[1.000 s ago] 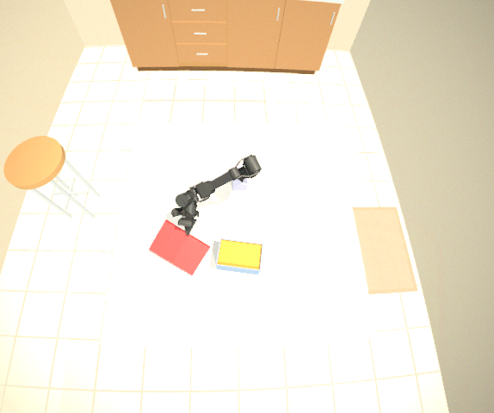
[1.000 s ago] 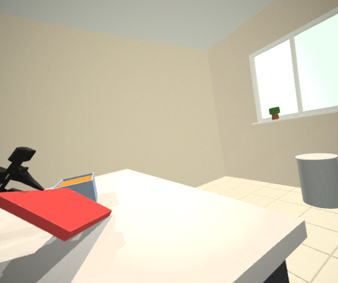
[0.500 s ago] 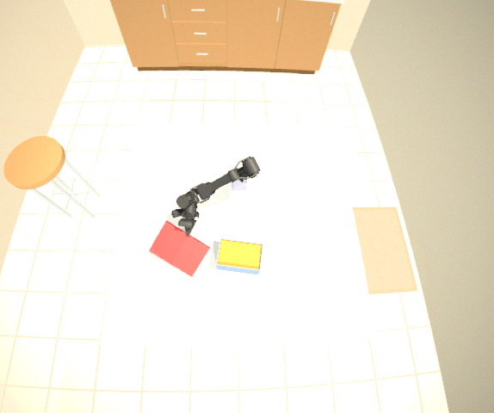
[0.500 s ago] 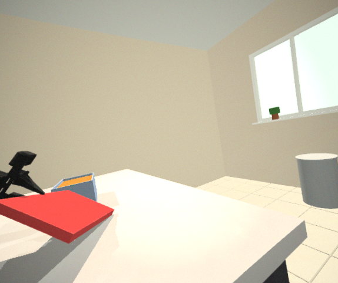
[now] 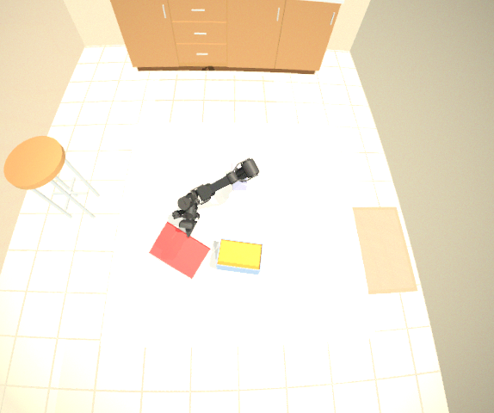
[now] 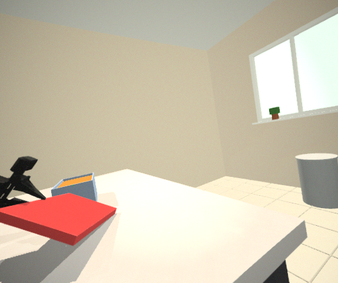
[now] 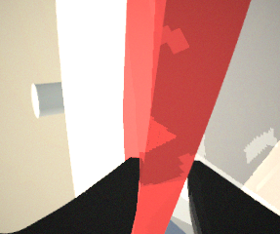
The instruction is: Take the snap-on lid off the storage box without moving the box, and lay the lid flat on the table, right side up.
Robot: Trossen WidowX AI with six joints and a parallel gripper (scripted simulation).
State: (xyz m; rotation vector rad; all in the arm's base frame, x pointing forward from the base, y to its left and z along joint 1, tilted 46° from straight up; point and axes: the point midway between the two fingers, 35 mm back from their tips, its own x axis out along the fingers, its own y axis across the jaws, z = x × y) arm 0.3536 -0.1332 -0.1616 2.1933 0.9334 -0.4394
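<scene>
My gripper tip is 6 cm short of the red lid, 4 cm to the left of it and 3 cm above it. The rest, counted from my gripper tip: storage box: 6 cm ahead, 25 cm to the left, 5 cm below.
</scene>
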